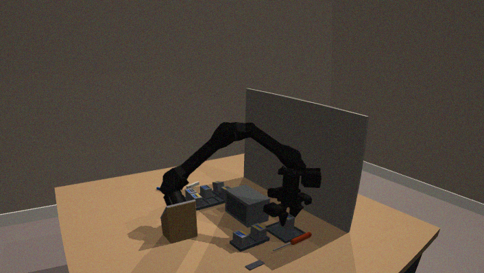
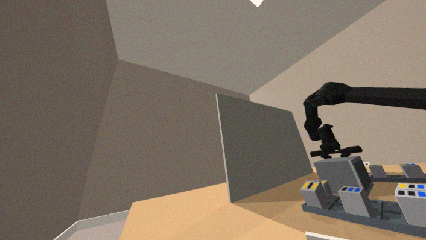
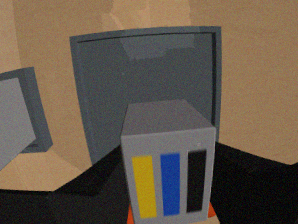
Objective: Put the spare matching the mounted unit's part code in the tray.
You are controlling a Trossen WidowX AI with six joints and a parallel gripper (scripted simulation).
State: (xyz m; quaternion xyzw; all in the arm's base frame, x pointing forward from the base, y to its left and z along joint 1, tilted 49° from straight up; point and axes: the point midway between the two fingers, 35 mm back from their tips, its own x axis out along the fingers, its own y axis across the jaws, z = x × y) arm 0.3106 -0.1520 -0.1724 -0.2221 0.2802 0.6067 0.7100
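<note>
Right now my gripper tip is 2 cm below the grey spare. From my gripper tip the other things lie so: white panel (21 cm ahead, 16 cm to the left, 19 cm above); grey mounted unit (2 cm behind, 20 cm to the left, 2 cm above); dark tray (3 cm below).
</note>
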